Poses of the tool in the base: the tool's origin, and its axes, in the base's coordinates. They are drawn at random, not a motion.
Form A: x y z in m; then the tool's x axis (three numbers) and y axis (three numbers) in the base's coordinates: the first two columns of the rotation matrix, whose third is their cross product.
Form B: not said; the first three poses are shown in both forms.
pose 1, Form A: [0.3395, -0.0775, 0.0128, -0.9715, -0.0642, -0.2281, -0.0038, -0.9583, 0.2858]
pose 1, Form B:
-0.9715, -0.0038, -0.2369, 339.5
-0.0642, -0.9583, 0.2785, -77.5
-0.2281, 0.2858, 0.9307, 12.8
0, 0, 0, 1

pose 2, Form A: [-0.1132, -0.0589, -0.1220, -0.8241, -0.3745, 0.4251, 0.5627, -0.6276, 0.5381]
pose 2, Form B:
-0.8241, 0.5627, 0.0653, -113.2
-0.3745, -0.6276, 0.6827, -58.9
0.4251, 0.5381, 0.7279, -122.0
0, 0, 0, 1

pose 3, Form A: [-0.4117, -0.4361, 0.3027, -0.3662, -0.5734, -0.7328, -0.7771, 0.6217, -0.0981]
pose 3, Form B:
-0.3662, -0.7771, 0.5118, -411.7
-0.5734, 0.6217, 0.5335, -436.1
-0.7328, -0.0981, -0.6733, 302.7
0, 0, 0, 1

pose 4, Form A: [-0.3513, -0.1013, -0.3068, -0.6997, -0.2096, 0.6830, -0.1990, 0.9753, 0.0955]
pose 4, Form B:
-0.6997, -0.1990, -0.6861, -351.3
-0.2096, 0.9753, -0.0691, -101.3
0.6830, 0.0955, -0.7241, -306.8
0, 0, 0, 1

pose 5, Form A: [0.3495, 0.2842, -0.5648, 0.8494, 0.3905, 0.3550, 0.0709, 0.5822, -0.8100]
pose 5, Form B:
0.8494, 0.0709, -0.5230, 349.5
0.3905, 0.5822, 0.7132, 284.2
0.3550, -0.8100, 0.4668, -564.8
0, 0, 0, 1

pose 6, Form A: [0.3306, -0.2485, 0.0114, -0.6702, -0.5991, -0.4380, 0.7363, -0.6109, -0.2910]
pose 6, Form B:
-0.6702, 0.7363, -0.0932, 330.6
-0.5991, -0.6109, -0.5175, -248.5
-0.4380, -0.2910, 0.8505, 11.4
0, 0, 0, 1

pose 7, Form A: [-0.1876, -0.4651, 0.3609, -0.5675, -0.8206, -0.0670, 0.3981, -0.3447, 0.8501]
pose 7, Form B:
-0.5675, 0.3981, -0.7207, -187.6
-0.8206, -0.3447, 0.4558, -465.1
-0.0670, 0.8501, 0.5223, 360.9
0, 0, 0, 1

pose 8, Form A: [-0.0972, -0.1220, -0.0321, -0.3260, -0.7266, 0.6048, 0.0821, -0.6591, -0.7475]
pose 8, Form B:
-0.3260, 0.0821, 0.9418, -97.2
-0.7266, -0.6591, -0.1940, -122.0
0.6048, -0.7475, 0.2745, -32.1
0, 0, 0, 1

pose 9, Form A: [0.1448, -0.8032, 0.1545, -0.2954, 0.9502, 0.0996, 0.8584, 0.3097, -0.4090]
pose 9, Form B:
-0.2954, 0.8584, -0.4195, 144.8
0.9502, 0.3097, -0.0353, -803.2
0.0996, -0.4090, -0.9071, 154.5
0, 0, 0, 1

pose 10, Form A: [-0.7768, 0.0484, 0.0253, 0.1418, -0.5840, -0.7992, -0.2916, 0.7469, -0.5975]
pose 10, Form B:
0.1418, -0.2916, 0.9459, -776.8
-0.5840, 0.7469, 0.3178, 48.4
-0.7992, -0.5975, -0.0644, 25.3
0, 0, 0, 1

